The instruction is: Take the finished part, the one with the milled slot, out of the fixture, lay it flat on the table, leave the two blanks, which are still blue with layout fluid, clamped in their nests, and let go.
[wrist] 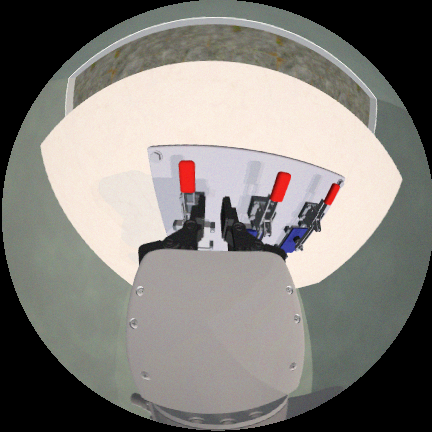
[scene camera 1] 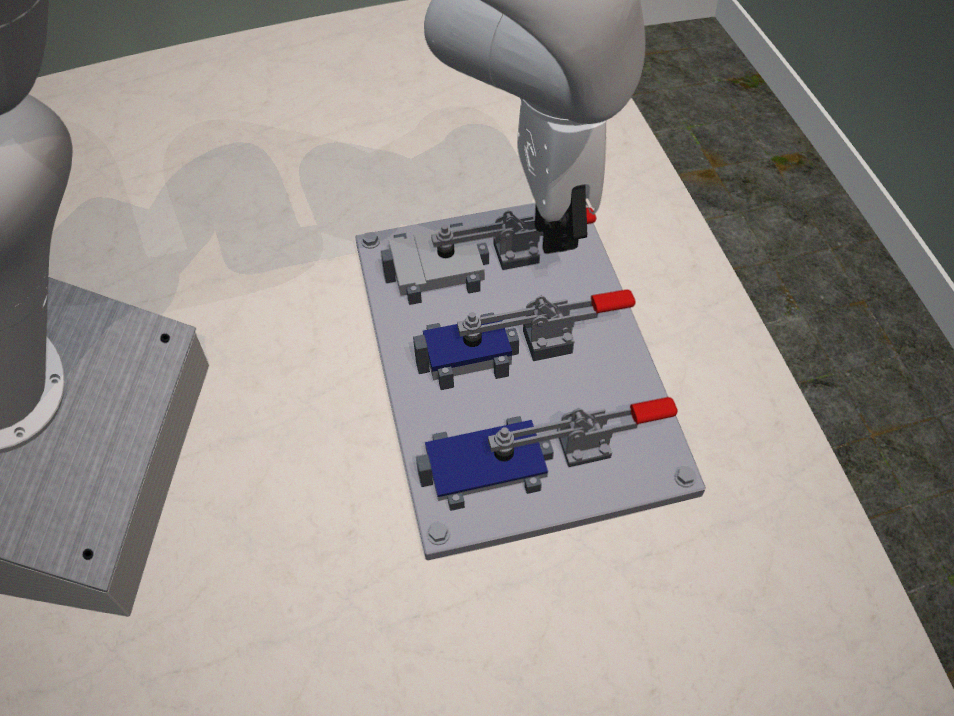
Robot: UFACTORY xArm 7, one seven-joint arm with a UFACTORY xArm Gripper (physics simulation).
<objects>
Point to a finished part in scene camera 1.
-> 416,261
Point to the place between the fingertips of my gripper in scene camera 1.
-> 555,238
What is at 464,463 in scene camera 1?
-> A blue blank.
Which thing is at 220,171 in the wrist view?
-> A fixture plate.
</objects>
